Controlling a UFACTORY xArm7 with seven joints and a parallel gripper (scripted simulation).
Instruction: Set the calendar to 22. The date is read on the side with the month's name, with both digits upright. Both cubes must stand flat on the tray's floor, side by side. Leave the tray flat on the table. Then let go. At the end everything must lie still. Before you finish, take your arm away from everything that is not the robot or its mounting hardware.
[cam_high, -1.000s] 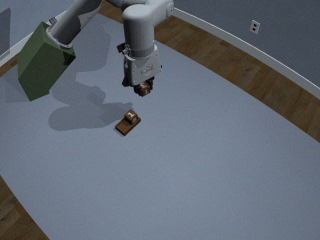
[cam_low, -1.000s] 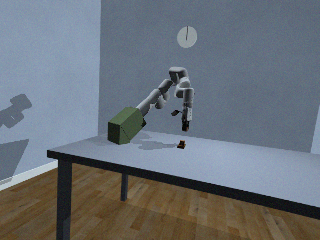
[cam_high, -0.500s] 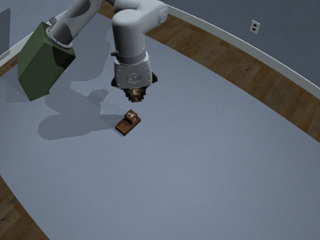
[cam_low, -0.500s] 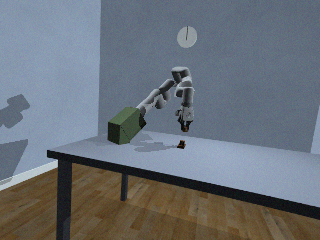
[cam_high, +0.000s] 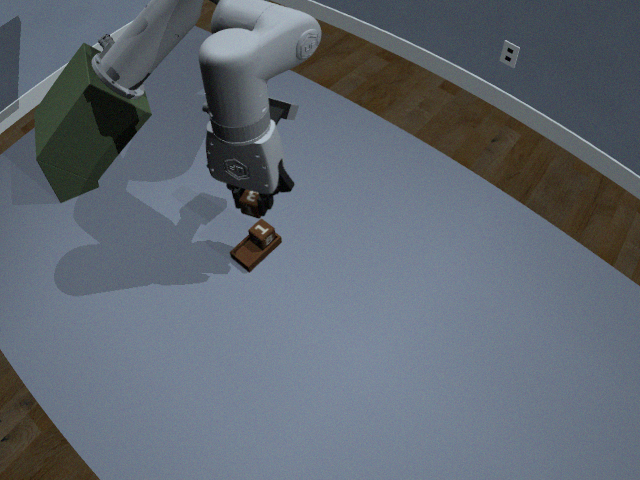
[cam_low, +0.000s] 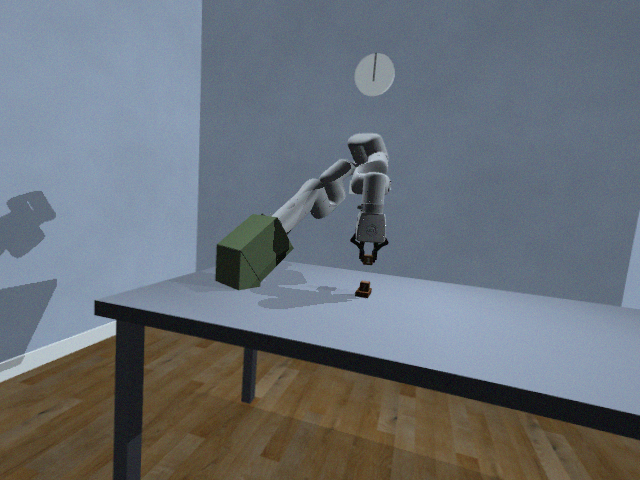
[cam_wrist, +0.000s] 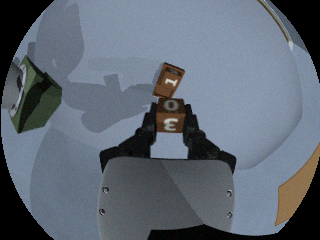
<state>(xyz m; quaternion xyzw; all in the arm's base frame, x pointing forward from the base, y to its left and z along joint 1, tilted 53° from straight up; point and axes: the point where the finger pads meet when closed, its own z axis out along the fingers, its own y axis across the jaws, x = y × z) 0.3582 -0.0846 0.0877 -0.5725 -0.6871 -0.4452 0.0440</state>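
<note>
Right now the brown cube is 10 mm to the left of my hand and 110 mm below it. From my hand the other things lie so: brown tray 10 mm to the right, 130 mm below.
</note>
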